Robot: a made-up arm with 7 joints.
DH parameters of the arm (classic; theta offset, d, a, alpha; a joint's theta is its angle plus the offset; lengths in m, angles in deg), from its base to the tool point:
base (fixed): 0 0.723 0.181 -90
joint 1: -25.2 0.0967 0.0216 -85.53
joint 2: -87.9 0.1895 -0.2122 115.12
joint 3: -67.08 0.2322 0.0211 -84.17
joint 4: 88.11 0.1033 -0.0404 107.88
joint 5: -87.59 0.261 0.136 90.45
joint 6: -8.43 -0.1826 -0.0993 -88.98
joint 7: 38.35 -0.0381 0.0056 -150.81
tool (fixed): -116.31 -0.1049 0 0
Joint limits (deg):
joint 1: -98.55..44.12
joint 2: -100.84..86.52
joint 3: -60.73..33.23
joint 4: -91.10..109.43
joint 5: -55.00..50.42
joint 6: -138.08..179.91
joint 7: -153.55..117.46
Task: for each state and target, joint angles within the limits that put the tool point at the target. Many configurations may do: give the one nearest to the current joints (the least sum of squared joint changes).
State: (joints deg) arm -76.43 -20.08 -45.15 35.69 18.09 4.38 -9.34
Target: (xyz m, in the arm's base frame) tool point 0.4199 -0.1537 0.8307
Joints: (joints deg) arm -52.15 -11.61 -58.30 61.43 3.46 -7.85 -1.83
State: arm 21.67 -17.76 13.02 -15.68 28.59 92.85 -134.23
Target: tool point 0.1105 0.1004 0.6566
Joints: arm 19.83 -9.05 12.44 -13.77 34.77 89.47 -139.23
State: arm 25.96 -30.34 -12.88 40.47 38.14 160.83 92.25
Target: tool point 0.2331 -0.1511 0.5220
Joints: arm 33.53 -8.42 -13.35 36.33 6.47 164.71 90.78
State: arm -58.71 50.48 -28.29 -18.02 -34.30 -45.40 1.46
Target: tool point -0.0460 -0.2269 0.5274
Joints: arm -44.09 26.70 -25.45 -10.06 -28.50 -44.83 0.98
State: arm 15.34 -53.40 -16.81 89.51 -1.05 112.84 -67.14
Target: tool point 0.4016 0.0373 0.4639
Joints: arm 39.44 -100.84 -12.87 77.19 4.86 114.37 -56.30
